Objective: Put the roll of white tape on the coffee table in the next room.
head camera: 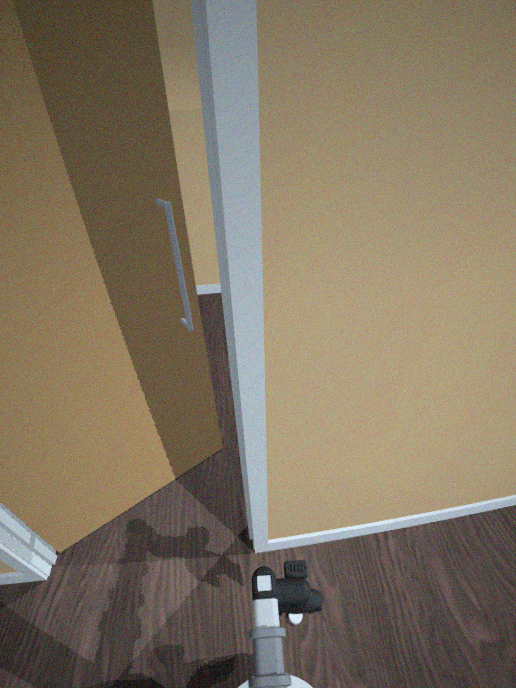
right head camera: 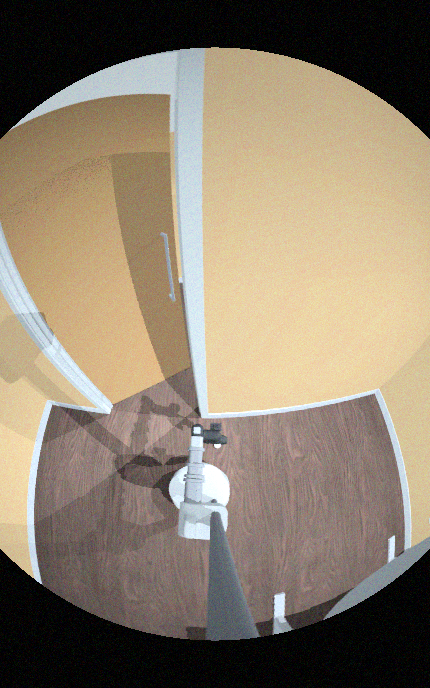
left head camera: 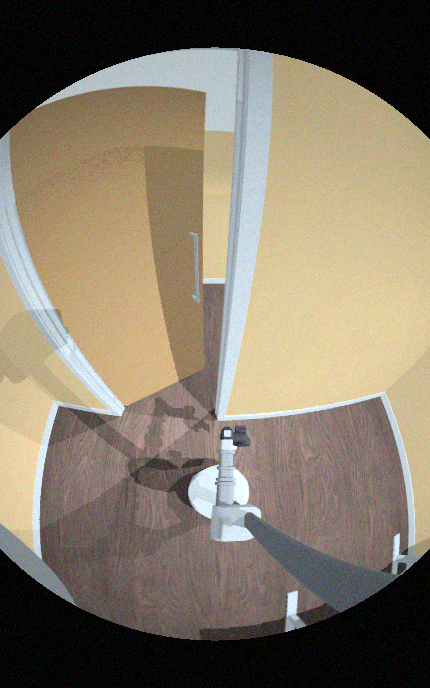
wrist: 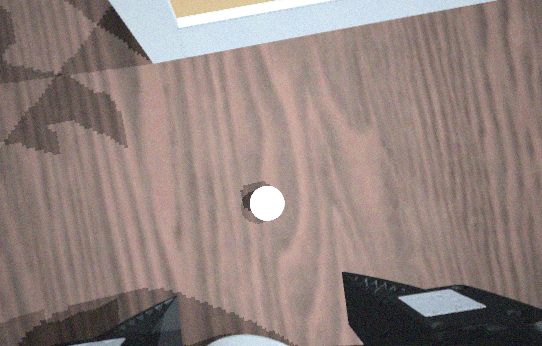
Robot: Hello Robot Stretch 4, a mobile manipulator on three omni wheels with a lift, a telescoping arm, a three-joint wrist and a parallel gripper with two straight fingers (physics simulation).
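Frame: origin at the robot's base, x left, y ahead, z down, level; centimetres.
Where they show: gripper, fingertip midpoint: (wrist: 264,309).
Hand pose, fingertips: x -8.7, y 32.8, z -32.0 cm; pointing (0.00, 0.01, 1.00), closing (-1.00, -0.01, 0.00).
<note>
Things, the pixels of their top centre, and the offset from my fingertips. "spot": a spot on its surface instead.
- white tape, top centre: (wrist: 267,203) (head camera: 295,615) (right head camera: 217,444) dz +32.3, dx -2.5, dy +4.4 cm
- grey bar handle, surface spot: (head camera: 177,261) spot: dz -79.2, dx +29.5, dy +70.7 cm
The roll of white tape (wrist: 267,203) (head camera: 295,617) (right head camera: 217,445) lies on the wooden floor as a small plain white disc, near the middle of the wrist view. In the head camera view the wrist partly hides it. My gripper (wrist: 264,309) is open and empty, pointing down above the floor. In the wrist view its fingertips stand wide apart at the bottom edge, and the tape shows beyond them, between their lines. The black wrist and gripper body hide the fingers in the head views. The coffee table does not show.
A brown door (head camera: 111,361) (left head camera: 111,284) with a grey bar handle (head camera: 177,261) stands partly open at the left. The white door frame (head camera: 244,361) and yellow wall (head camera: 388,277) stand just beyond the tape. My white round base (left head camera: 202,489) is below the arm.
</note>
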